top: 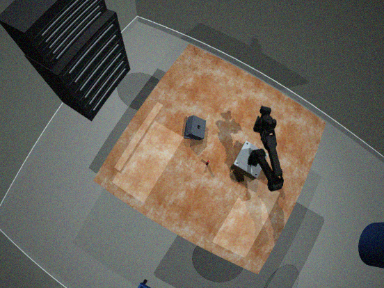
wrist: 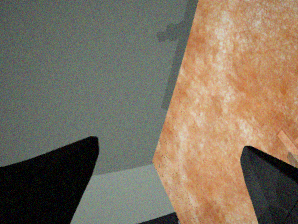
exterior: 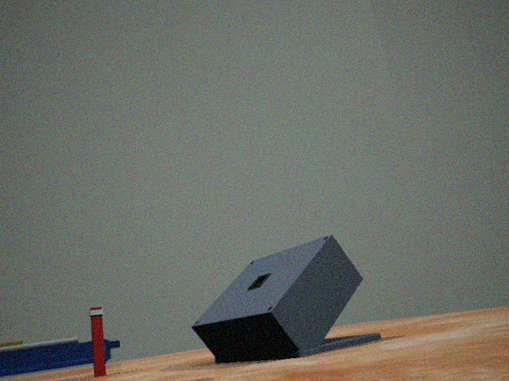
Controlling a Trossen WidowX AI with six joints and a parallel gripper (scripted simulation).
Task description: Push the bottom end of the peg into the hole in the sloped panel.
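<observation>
Right now the red peg is 200 mm ahead of my gripper tip, 350 mm to the left of it and 230 mm below it. The rest, counted from my gripper tip: blue-grey sloped panel block: 350 mm ahead, 160 mm to the left, 240 mm below.
</observation>
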